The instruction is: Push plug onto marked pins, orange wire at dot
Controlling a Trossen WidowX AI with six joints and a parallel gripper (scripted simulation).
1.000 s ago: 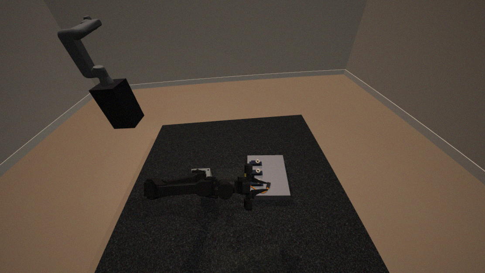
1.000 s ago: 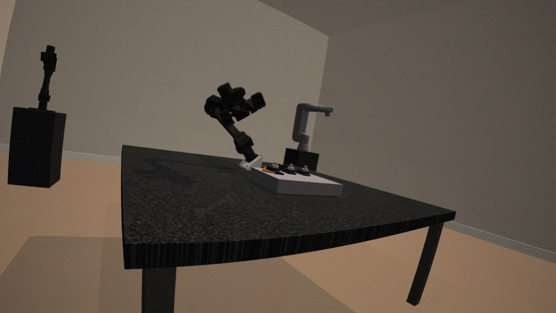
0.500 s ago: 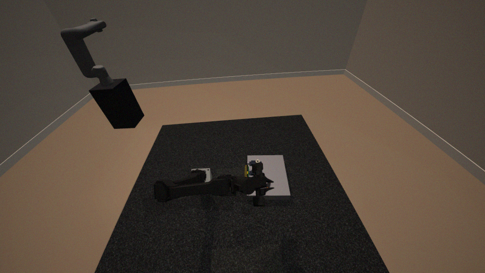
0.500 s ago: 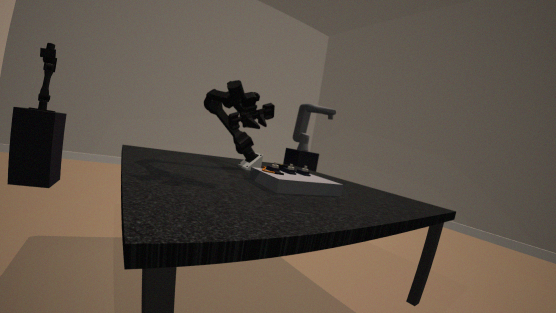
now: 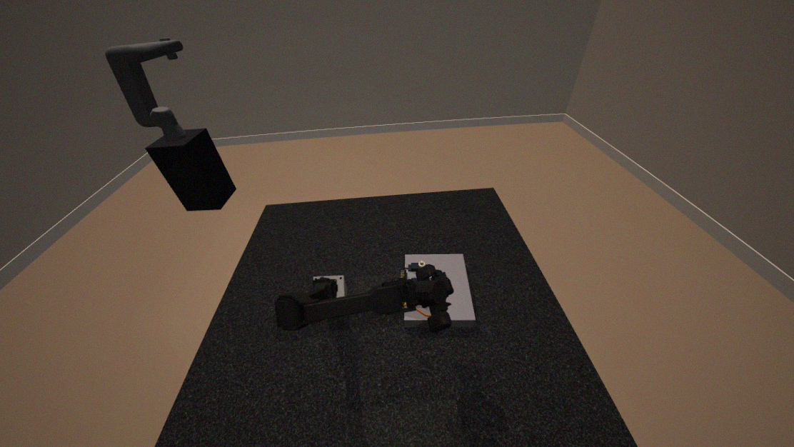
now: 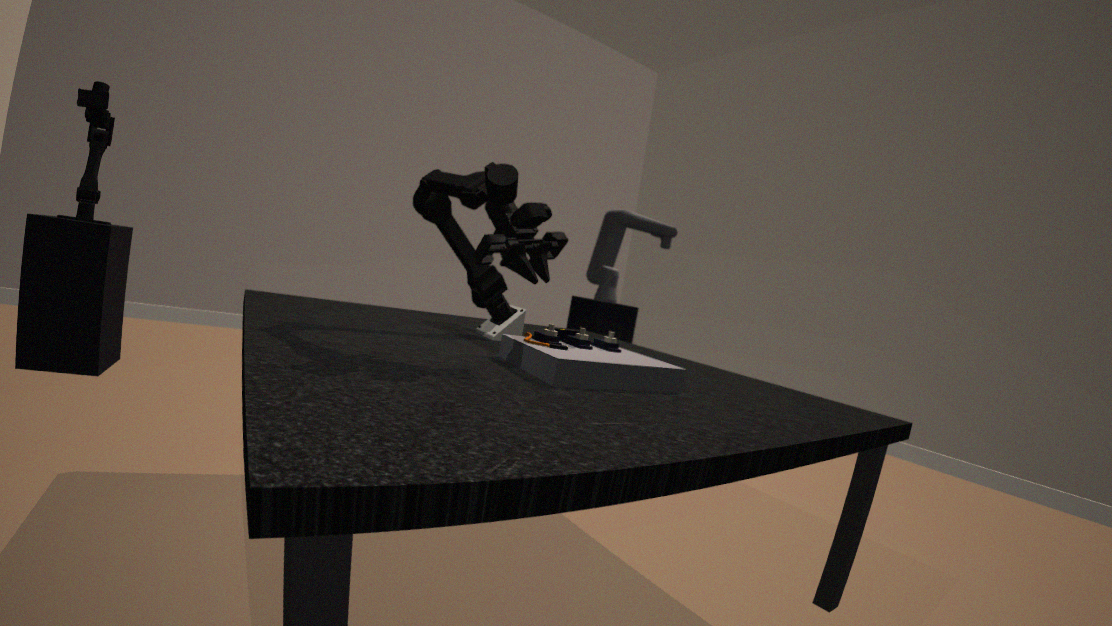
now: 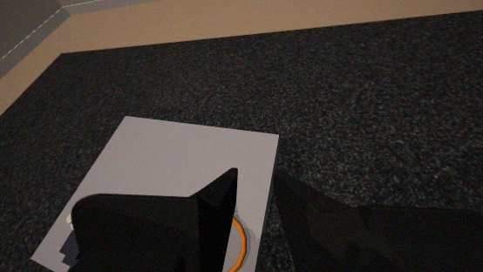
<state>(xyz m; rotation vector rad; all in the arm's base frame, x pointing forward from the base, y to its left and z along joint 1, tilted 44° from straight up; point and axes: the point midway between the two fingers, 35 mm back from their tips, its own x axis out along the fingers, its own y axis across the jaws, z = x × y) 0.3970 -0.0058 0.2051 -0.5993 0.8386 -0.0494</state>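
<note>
Now: the yellow band 14 cm to the left of my gripper tip, 13 cm behind it and 9 cm below it. The rest, counted from my gripper tip: servo (15 cm to the left, 12 cm below, 8 cm behind); then grey holder (15 cm to the left, 14 cm below, 3 cm ahead).
</note>
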